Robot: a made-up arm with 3 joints. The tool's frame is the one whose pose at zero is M.
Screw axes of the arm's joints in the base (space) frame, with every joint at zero. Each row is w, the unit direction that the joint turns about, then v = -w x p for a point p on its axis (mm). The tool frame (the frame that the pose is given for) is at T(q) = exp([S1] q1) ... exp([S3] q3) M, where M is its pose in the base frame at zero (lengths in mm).
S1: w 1 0 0 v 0.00 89.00 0.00
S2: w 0 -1 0 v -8.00 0.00 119.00
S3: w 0 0 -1 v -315.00 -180.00 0.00
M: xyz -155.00 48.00 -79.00 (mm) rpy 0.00 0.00 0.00 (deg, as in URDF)
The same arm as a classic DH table. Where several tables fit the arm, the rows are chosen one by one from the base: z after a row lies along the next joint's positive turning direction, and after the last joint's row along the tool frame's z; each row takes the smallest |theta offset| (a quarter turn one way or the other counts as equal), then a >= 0, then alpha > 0; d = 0 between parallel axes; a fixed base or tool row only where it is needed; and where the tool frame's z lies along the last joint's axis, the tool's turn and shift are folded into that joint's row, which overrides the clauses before.
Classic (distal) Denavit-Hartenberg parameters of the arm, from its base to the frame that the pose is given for. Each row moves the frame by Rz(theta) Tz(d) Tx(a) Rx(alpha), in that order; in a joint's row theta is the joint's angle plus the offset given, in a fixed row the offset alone. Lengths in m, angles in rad.
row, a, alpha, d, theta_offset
base (fixed), 0, 1.5708, 0.089, 1.5708
joint 1, 0.097, 1.5708, -0.119, -1.5708
joint 2, 0.061, -1.5708, -0.315, -1.5708
joint 3, -0.2682, 3.1416, 0, 1.4774
tool (fixed), 0, 0, -0.071, -1.6642

